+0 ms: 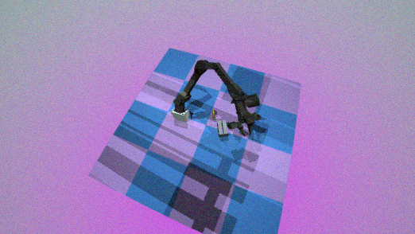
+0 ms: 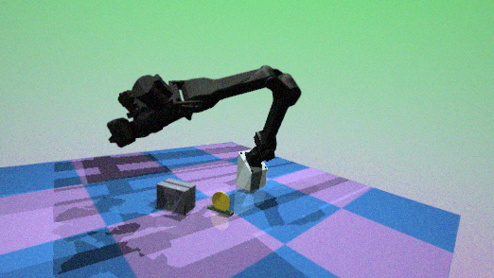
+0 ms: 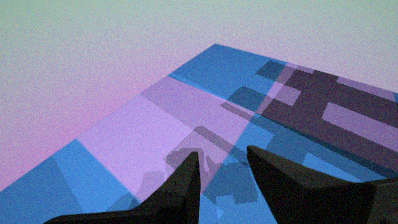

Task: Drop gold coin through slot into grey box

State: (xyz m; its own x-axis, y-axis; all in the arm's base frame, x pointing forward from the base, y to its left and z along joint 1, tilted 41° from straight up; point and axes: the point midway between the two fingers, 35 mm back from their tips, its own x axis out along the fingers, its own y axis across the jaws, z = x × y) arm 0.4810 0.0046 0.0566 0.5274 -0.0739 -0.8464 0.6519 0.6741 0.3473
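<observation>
Now: the coin 280 mm behind my gripper tip, 110 mm to the left of it and 190 mm below it.
</observation>
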